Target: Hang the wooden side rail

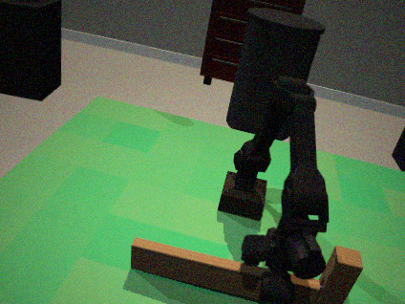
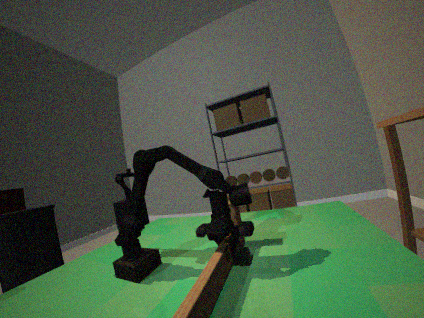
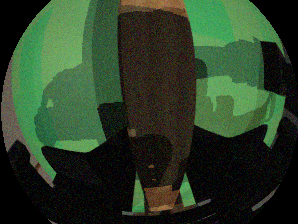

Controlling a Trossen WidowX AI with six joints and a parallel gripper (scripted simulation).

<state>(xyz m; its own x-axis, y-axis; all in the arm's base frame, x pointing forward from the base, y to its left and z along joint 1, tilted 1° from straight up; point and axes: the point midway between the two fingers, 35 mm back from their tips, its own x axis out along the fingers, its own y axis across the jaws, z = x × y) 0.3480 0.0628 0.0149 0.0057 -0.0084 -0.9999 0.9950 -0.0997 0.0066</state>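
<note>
The headboard post is 12 cm to the left of my gripper tip, 5 cm above it and 1 cm ahead of it.
</note>
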